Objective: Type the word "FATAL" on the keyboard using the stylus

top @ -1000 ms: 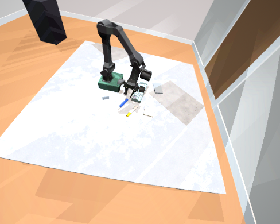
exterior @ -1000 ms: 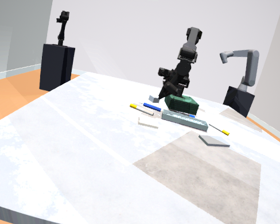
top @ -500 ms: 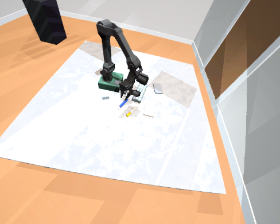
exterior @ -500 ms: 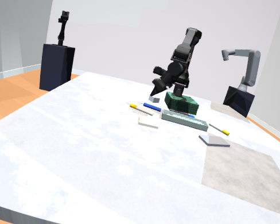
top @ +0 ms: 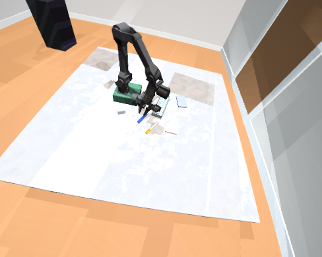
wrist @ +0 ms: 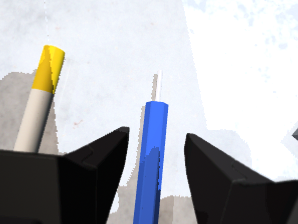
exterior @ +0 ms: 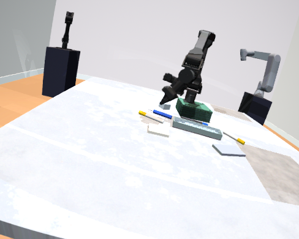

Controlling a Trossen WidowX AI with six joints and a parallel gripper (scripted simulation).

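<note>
My gripper tip is now 50 mm above the blue stylus, 10 mm to the left of it and 10 mm past it. Also, from my gripper tip: grey stylus tip 50 mm below, 40 mm to the right, 20 mm behind; small grey block 140 mm behind, 40 mm below, 30 mm to the left; white block 210 mm ahead, 50 mm below.
</note>
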